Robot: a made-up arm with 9 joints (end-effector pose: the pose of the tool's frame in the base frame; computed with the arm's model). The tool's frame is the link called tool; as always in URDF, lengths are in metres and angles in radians.
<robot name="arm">
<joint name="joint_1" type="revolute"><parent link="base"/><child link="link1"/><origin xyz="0 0 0.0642"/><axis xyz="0 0 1"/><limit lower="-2.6" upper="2.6" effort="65" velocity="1"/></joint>
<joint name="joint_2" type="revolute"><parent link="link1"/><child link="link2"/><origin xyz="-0.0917 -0.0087 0.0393" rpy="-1.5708 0 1.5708"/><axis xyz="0 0 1"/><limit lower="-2.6" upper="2.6" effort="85" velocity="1.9"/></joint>
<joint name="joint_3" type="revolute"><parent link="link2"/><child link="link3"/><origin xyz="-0.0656 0.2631 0.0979" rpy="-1.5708 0 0"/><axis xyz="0 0 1"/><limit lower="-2.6" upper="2.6" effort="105" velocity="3"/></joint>
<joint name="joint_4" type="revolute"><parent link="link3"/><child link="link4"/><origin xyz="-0.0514 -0.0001 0.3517" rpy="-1.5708 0 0"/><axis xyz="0 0 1"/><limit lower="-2.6" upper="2.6" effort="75" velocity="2.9"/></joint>
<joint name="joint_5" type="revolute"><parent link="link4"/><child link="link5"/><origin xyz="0.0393 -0.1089 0.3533" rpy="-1.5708 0 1.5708"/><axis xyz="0 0 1"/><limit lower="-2.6" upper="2.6" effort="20" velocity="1.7"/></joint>
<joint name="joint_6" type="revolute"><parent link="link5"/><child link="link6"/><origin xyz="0.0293 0.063 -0.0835" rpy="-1.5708 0 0"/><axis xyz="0 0 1"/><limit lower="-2.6" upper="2.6" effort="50" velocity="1"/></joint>
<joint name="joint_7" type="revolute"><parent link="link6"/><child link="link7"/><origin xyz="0.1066 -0.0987 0.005"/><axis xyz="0 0 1"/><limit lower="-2.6" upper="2.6" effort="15" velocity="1.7"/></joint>
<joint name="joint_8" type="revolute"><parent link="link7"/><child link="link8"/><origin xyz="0.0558 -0.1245 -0.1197" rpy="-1.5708 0 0"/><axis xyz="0 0 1"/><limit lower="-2.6" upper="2.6" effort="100" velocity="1"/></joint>
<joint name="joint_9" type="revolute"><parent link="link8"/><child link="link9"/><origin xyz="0.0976 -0.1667 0.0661" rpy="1.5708 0 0"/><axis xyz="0 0 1"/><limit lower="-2.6" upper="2.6" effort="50" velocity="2.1"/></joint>
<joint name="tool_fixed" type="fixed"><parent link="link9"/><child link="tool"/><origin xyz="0.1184 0.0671 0.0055" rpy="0 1.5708 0"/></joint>
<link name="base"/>
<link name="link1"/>
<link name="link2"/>
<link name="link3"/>
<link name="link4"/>
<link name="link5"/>
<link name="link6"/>
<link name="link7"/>
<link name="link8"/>
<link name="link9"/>
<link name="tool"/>
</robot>
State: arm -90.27 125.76 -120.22 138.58 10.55 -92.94 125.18 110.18 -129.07
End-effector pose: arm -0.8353 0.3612 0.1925 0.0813 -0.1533 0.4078 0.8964
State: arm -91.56 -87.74 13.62 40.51 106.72 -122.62 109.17 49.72 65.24
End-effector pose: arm 0.6456 -0.0652 0.0800 0.3089 -0.2792 -0.9009 0.1225
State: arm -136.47 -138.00 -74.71 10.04 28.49 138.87 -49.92 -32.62 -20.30
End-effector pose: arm 0.6201 0.1251 0.7406 0.4710 0.6993 0.4980 0.2027
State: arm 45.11 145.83 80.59 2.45 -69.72 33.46 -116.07 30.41 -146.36
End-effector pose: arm -0.1824 -0.2113 0.8796 0.9027 0.0644 0.4209 0.0612
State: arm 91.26 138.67 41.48 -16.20 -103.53 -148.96 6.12 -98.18 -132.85
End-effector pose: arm 0.5381 0.1817 0.7080 -0.2949 0.6316 -0.4501 0.5581
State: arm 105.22 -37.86 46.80 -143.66 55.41 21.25 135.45 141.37 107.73
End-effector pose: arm -0.0624 0.0292 -0.7490 -0.3916 -0.1475 -0.7314 0.5385
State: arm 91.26 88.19 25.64 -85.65 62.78 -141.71 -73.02 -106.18 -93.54
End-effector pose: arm 0.8356 -0.0251 0.3674 0.8796 0.0759 0.4355 0.1758
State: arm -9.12 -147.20 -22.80 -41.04 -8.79 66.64 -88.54 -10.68 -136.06
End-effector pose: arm 0.0928 0.2614 0.5661 -0.7197 0.1332 -0.2163 0.6462
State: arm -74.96 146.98 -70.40 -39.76 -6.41 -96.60 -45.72 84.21 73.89
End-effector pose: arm -0.4890 -0.4755 0.6344 0.4312 0.8698 -0.0357 0.2371
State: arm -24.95 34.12 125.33 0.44 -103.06 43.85 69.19 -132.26 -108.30
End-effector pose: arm -1.0011 -0.7081 -0.2563 0.5151 -0.3794 0.1895 0.7448
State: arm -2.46 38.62 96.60 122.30 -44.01 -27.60 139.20 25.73 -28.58
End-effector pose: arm -0.3870 -0.4853 0.1317 -0.0460 -0.2436 -0.4215 0.8723
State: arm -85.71 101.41 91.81 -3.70 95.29 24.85 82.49 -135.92 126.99
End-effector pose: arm -0.5186 0.1663 0.4245 -0.3094 0.1826 -0.8807 0.3088
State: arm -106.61 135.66 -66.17 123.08 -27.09 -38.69 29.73 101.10 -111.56
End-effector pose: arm -0.9260 0.2883 0.3064 -0.3839 -0.0395 0.3012 0.8720
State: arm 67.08 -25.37 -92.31 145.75 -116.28 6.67 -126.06 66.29 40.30
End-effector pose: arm -0.6375 -0.2553 -0.2633 0.4030 -0.4233 0.4183 0.6953
